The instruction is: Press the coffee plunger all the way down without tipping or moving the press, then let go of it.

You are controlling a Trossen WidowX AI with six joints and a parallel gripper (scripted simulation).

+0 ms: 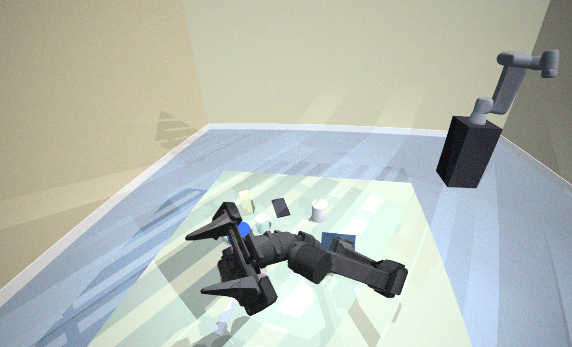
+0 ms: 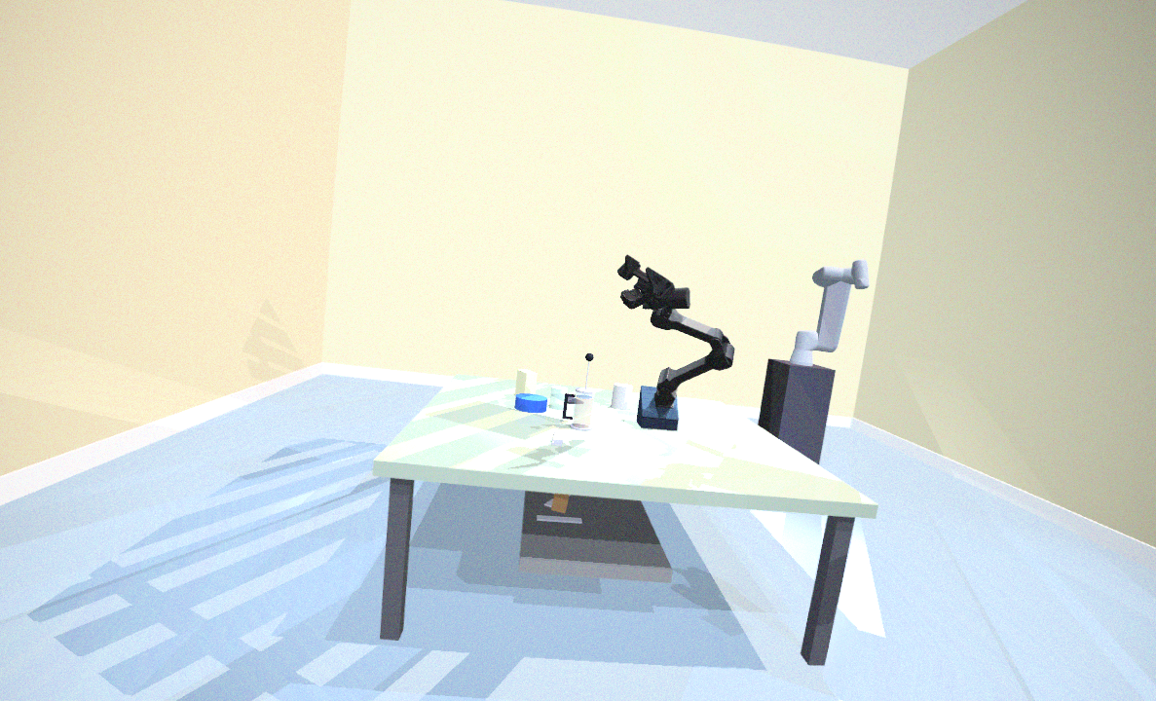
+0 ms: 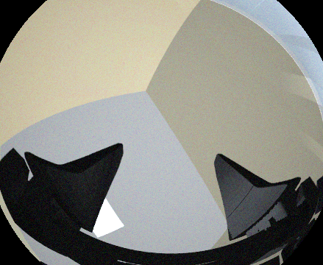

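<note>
Right now my gripper tip is 70 mm short of the coffee press, 310 mm to the left of it and 440 mm above it. Round my gripper tip: white cup 150 mm behind, 700 mm to the right, 510 mm below; pale block 250 mm ahead, 710 mm to the right, 500 mm below; blue disc 230 mm ahead, 520 mm to the right, 540 mm below.
</note>
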